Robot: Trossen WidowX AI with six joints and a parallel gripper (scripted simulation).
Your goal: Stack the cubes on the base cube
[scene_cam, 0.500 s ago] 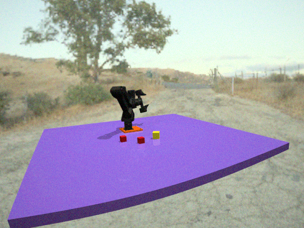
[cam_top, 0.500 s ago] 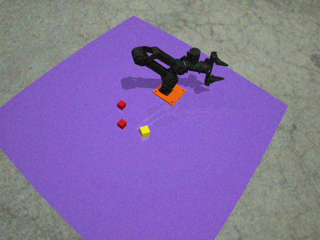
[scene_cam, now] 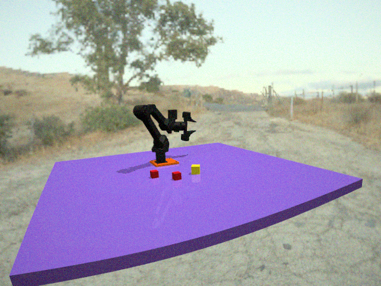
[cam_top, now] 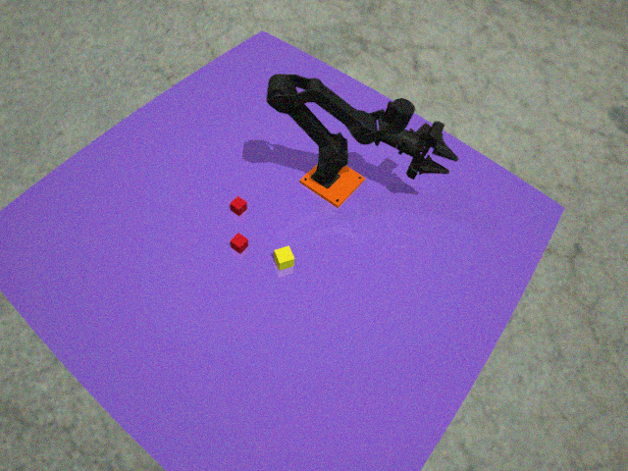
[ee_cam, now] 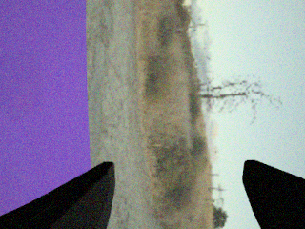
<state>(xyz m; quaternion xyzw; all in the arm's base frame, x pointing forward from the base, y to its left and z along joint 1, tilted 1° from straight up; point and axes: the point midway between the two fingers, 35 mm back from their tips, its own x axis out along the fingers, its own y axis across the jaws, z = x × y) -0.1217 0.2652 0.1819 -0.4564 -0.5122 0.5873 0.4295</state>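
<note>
Now: the yellow base cube 420 mm ahead of my gripper tip, 220 mm to the right of it and 170 mm below it.
</note>
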